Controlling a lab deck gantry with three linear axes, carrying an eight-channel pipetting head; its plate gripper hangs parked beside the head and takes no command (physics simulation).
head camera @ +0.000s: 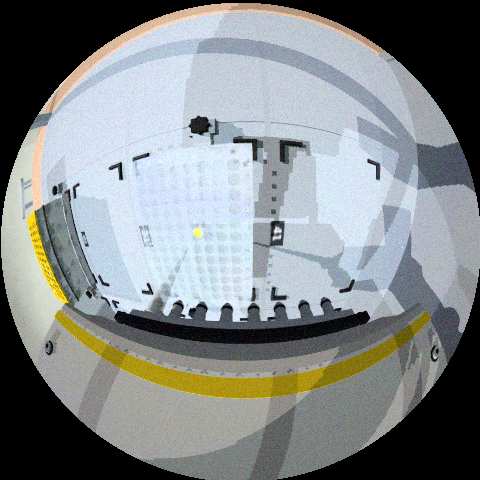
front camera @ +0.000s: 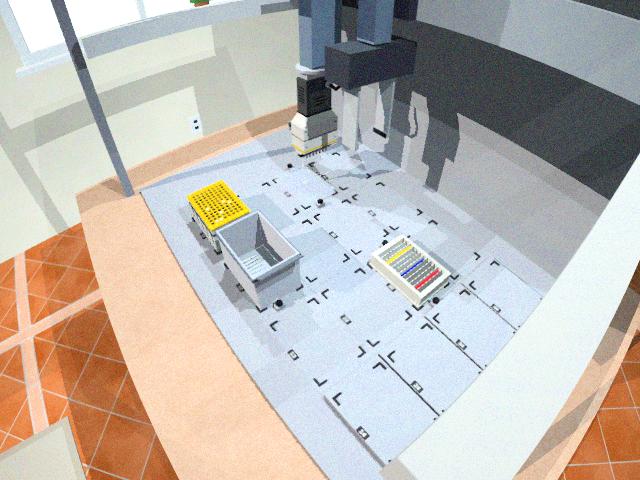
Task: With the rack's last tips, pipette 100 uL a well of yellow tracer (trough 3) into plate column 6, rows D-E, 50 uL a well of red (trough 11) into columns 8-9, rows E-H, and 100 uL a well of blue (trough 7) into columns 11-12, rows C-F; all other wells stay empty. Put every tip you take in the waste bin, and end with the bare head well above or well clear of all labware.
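The pipetting head (front camera: 314, 135) (head camera: 245, 355) is low over the pale plate (front camera: 315, 189) (head camera: 245, 200). One translucent tip (head camera: 171, 280) is on the leftmost channel in the head view and slants over the plate; the other channels are bare. One yellow well (front camera: 304, 182) (head camera: 198, 232) shows near the plate's middle; its row label is unreadable. The trough rack (front camera: 395, 279) holds yellow (front camera: 399, 254), blue (front camera: 412, 267) and red (front camera: 427, 279) liquid. The tip rack (front camera: 217, 204) (head camera: 45, 265) shows a few whitish tips. The waste bin (front camera: 281, 279) stands beside it. The parked plate gripper (front camera: 366, 142) is open and empty.
Several dark knobs stand on the deck, one (front camera: 320, 202) near the plate and one (front camera: 278, 303) near the bin. A grey post (front camera: 95, 103) rises at the deck's left corner. A pale beam (front camera: 568, 335) crosses the right foreground.
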